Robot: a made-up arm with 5 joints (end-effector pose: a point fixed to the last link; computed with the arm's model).
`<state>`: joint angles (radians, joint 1 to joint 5).
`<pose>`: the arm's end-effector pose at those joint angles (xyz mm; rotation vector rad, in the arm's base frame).
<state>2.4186 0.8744 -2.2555 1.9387 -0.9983</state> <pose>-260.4 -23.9 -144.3 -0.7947 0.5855 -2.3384</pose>
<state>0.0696 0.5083 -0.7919 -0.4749 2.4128</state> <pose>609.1 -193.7 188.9 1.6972 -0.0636 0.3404</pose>
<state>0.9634 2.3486 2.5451 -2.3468 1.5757</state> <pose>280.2 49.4 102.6 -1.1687 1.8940 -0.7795</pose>
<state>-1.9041 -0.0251 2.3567 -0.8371 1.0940</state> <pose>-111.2 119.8 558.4 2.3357 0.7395 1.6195</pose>
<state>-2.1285 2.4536 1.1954 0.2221 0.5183</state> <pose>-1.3 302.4 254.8 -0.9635 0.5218 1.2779</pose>
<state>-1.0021 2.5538 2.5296 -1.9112 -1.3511</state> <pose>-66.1 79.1 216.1 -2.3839 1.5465 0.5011</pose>
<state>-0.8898 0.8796 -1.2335 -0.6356 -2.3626</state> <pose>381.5 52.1 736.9 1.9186 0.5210 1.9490</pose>
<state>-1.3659 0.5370 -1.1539 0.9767 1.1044</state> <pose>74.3 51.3 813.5 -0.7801 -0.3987 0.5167</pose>
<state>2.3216 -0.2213 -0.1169 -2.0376 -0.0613</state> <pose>-152.2 -208.3 -62.2 -2.3888 1.0774 -0.8878</pose>
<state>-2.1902 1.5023 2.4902 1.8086 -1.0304</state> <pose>-321.1 114.8 367.1 -0.5963 1.5788 -2.5281</pose>
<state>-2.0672 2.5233 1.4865 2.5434 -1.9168</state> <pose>-80.6 3.2 306.4 -0.6986 0.9971 -2.4681</pose>
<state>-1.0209 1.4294 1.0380 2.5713 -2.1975</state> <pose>140.2 99.3 310.7 -1.0715 2.2682 -0.9806</pose>
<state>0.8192 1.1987 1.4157 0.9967 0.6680</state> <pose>316.4 311.9 -53.8 -2.8471 -0.9567 -0.8686</pose>
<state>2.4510 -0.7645 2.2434 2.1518 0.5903</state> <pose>-101.4 -216.5 -119.4 1.1902 0.0218 -0.0096</pose>
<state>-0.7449 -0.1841 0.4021 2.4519 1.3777</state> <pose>301.6 68.3 502.9 -0.0319 0.7062 2.1630</pose>
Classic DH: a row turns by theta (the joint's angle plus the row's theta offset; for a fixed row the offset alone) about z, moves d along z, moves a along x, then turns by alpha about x. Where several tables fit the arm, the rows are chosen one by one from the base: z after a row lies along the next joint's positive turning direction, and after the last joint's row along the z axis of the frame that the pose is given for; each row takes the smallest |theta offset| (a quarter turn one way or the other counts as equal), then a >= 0, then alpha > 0; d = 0 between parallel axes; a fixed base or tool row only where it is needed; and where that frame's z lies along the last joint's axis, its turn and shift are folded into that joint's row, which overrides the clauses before.
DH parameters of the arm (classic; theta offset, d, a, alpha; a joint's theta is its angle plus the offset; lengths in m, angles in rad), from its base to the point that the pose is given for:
base (fixed): 0 0.1934 0 -1.5708
joint 1: 0 0.0275 0.2233 1.5708
joint 2: -1.5708 0.0683 0.1007 -1.5708
joint 3: 0 0.1854 0.0309 1.5708
joint 4: 0 -0.1342 0.031 -1.5708
joint 5: 0 0.104 -0.0003 1.5708
tool (fixed): 1.5708 0.1159 0 0

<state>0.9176 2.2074 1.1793 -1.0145 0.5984</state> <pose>59.9 232.5 -54.9 0.7639 2.3725 0.4590</pose>
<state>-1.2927 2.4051 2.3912 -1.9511 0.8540</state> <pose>2.3 52.5 396.5 -0.2556 0.5310 -0.8242</pose>
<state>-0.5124 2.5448 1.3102 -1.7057 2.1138</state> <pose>182.6 4.4 188.1 1.1616 0.7810 -0.3559</pose>
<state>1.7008 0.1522 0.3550 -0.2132 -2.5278</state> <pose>-219.0 34.5 -302.6 -1.5255 1.0020 1.8255</pose>
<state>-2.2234 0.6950 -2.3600 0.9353 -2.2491</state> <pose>-470.8 -82.0 556.6 1.1541 -1.3350 1.1352</pose>
